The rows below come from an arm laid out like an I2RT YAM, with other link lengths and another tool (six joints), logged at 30 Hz.
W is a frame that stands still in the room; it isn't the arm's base.
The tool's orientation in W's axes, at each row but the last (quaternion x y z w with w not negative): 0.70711 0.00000 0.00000 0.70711; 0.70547 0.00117 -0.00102 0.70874; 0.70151 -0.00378 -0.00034 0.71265; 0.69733 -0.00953 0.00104 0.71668; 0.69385 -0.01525 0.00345 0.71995
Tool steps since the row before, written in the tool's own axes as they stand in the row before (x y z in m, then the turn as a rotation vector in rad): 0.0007 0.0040 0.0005 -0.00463 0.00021 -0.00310; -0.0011 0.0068 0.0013 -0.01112 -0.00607 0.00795; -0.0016 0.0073 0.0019 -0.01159 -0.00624 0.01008; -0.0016 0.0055 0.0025 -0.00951 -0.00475 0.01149; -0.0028 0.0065 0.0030 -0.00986 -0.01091 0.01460
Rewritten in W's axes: 0.0007 -0.0005 0.0040 -0.00463 0.00310 0.00021; -0.0011 -0.0013 0.0068 -0.01114 -0.00798 -0.00600; -0.0016 -0.0018 0.0073 -0.01162 -0.01011 -0.00614; -0.0017 -0.0023 0.0055 -0.00958 -0.01150 -0.00458; -0.0030 -0.0027 0.0065 -0.00982 -0.01483 -0.01063
